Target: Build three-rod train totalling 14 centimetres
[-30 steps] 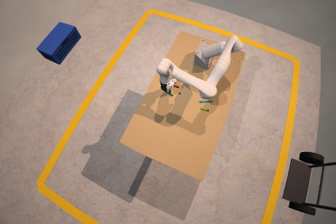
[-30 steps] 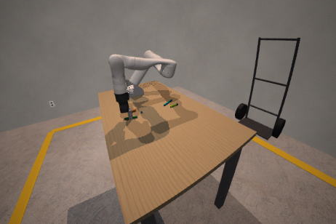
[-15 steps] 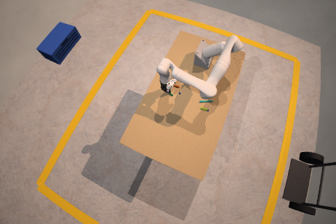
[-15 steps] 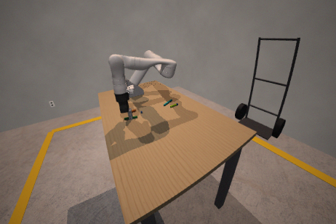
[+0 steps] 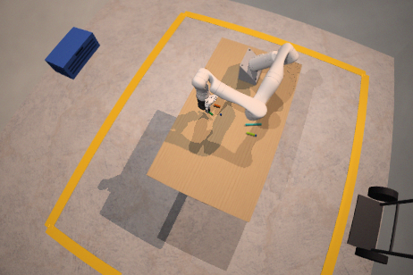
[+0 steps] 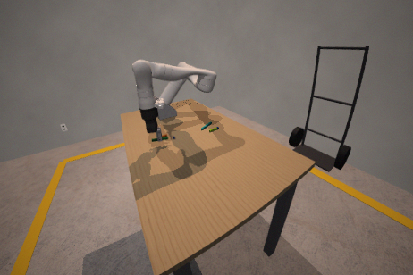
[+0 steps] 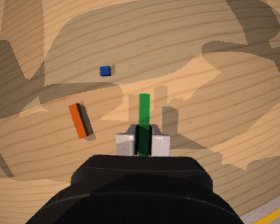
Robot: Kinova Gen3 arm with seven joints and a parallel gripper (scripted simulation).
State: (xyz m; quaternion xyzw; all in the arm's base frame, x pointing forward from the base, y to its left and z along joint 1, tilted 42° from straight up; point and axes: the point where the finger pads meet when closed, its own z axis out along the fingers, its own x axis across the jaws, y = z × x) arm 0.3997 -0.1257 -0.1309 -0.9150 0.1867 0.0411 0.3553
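The lime rod is 29 cm to the left of my hand, 4 cm below it and 4 cm ahead of it. From my hand the other things lie so: green rod 1 cm below; orange rod 7 cm behind, 4 cm to the left, 4 cm below; turquoise rod 29 cm to the left, 4 cm below, 2 cm behind.
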